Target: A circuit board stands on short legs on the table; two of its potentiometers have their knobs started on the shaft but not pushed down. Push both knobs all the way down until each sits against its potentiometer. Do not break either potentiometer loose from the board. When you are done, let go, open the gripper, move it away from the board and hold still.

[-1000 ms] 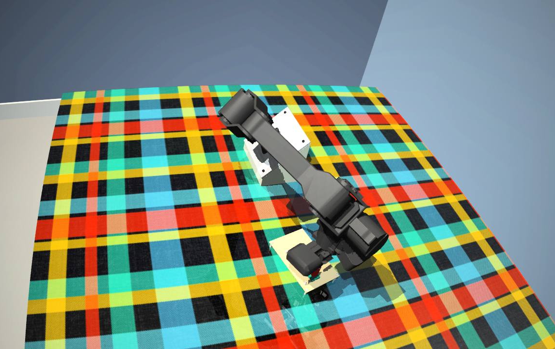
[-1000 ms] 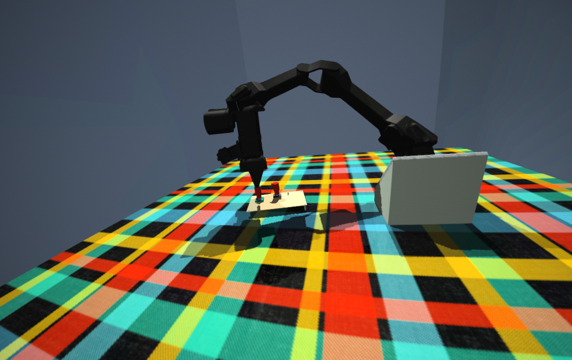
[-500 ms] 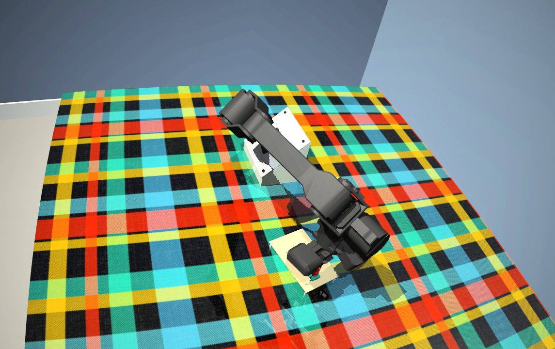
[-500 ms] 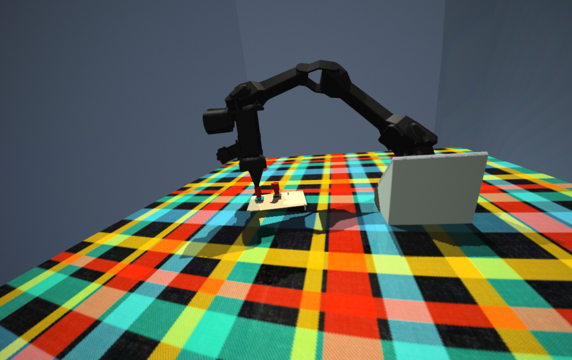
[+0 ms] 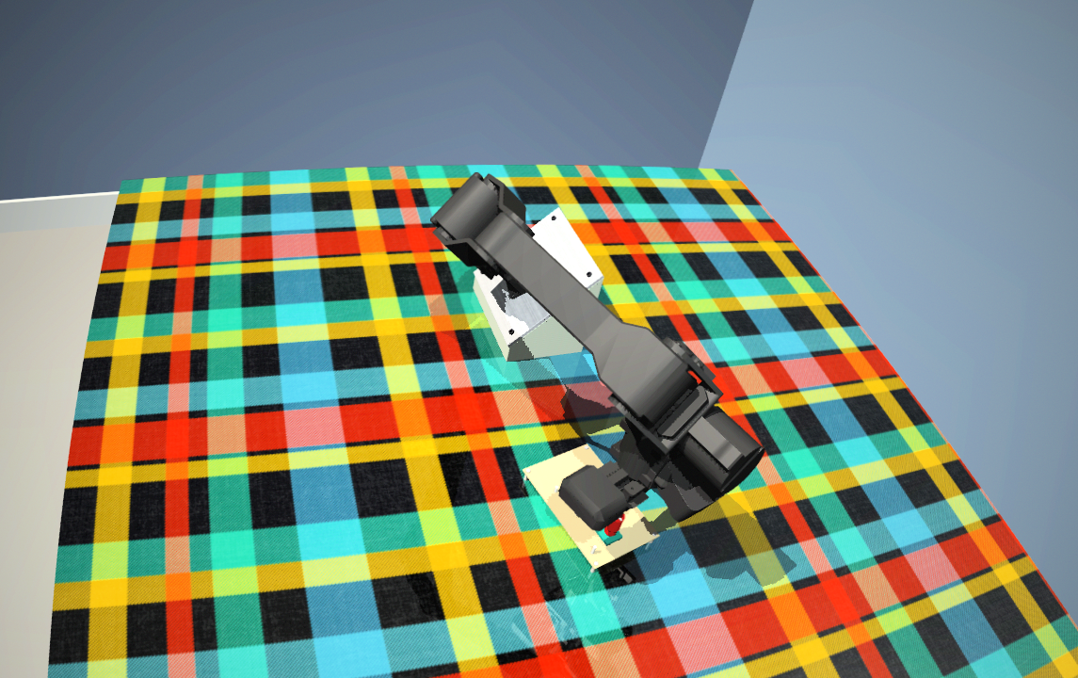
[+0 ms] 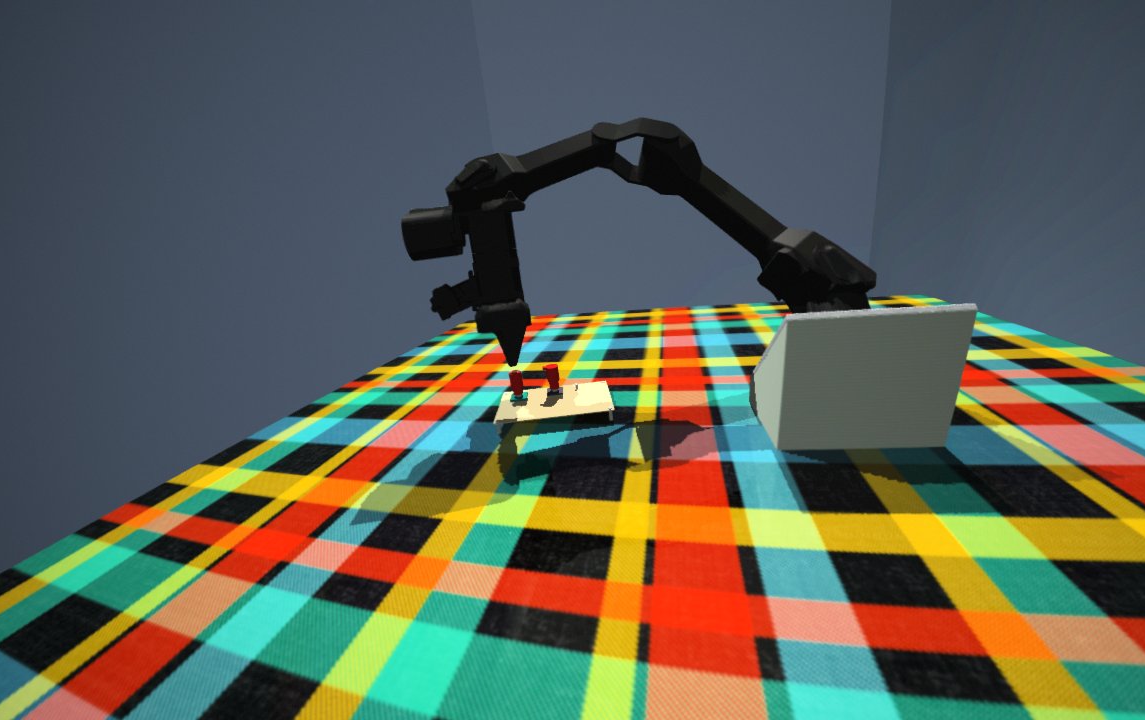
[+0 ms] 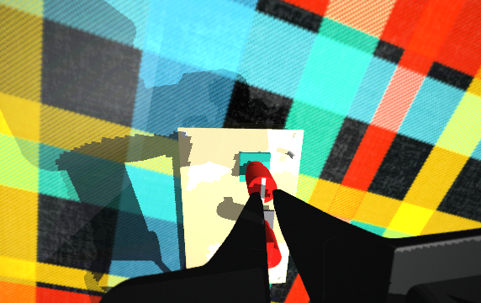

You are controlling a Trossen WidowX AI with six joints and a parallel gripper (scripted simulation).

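The knob is 2 cm below my gripper tip.
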